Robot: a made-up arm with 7 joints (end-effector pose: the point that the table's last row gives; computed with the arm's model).
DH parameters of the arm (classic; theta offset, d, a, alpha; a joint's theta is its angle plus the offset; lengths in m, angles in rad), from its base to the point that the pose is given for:
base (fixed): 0 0 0 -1.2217
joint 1: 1.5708 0 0 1.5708
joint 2: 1.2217 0 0 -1.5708
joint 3: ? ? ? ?
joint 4: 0 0 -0.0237 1.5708
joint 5: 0 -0.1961 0 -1.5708
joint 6: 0 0 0 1.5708
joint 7: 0 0 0 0
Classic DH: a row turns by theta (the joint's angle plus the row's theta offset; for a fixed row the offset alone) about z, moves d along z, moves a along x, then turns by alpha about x.
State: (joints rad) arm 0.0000 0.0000 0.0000 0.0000 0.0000 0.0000 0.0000
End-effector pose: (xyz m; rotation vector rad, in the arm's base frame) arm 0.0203 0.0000 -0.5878 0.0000 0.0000 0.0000
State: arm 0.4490 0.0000 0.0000 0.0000 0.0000 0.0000 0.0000
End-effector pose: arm -0.2215 -0.0157 -0.5446 0.0000 0.4219 0.1536
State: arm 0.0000 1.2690 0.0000 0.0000 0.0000 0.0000 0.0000
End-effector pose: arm 0.0203 0.5612 -0.1747 1.2690 0.0000 0.0000
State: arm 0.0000 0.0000 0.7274 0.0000 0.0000 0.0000 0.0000
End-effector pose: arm 0.0152 0.0135 -0.5878 0.0000 0.0000 0.7274
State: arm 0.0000 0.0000 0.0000 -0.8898 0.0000 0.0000 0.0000
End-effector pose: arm 0.1814 0.0000 -0.5336 0.0000 -0.8898 0.0000
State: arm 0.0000 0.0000 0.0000 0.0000 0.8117 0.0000 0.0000
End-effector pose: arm 0.0203 0.0000 -0.5878 0.0000 0.0000 0.8117
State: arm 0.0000 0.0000 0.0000 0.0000 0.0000 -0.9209 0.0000
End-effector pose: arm 0.0203 0.0000 -0.5878 0.0000 -0.9209 0.0000
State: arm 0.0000 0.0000 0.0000 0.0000 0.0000 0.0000 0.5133
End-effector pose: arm 0.0203 0.0000 -0.5878 0.0000 0.0000 0.5133
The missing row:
joint 3: -1.5708 -0.3917 0.044 -1.5708
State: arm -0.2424 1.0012 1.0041 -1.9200 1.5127 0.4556 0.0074
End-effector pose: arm 0.1603 0.3877 0.0137 -0.4197 -2.3585 0.1093
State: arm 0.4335 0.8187 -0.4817 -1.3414 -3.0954 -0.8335 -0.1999
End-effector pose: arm -0.0077 0.2775 -0.4320 0.2528 -0.6030 2.2783
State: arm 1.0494 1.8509 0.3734 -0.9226 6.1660 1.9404 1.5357
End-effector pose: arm 0.1133 0.5463 0.0556 2.7356 -0.4935 1.0600
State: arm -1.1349 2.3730 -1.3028 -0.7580 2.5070 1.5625 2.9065
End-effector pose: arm -0.0733 0.5013 0.2691 0.8311 -0.2417 -2.1697
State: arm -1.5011 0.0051 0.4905 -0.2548 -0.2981 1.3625 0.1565
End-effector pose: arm 0.5672 -0.1646 -0.0357 0.0594 -0.2996 -0.1092
